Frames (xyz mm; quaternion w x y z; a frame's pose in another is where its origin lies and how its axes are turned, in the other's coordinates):
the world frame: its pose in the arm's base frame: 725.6 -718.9 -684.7 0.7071 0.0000 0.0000 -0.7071
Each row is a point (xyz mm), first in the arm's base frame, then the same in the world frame.
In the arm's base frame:
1: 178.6 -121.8 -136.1
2: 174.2 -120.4 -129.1
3: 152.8 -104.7 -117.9
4: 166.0 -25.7 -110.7
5: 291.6 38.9 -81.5
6: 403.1 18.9 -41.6
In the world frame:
1: -597.1 -547.0 548.6
2: -598.5 -551.4 555.6
3: -614.2 -572.8 566.8
4: -693.2 -559.6 574.0
5: -757.8 -434.0 603.2
6: -737.8 -322.5 643.1

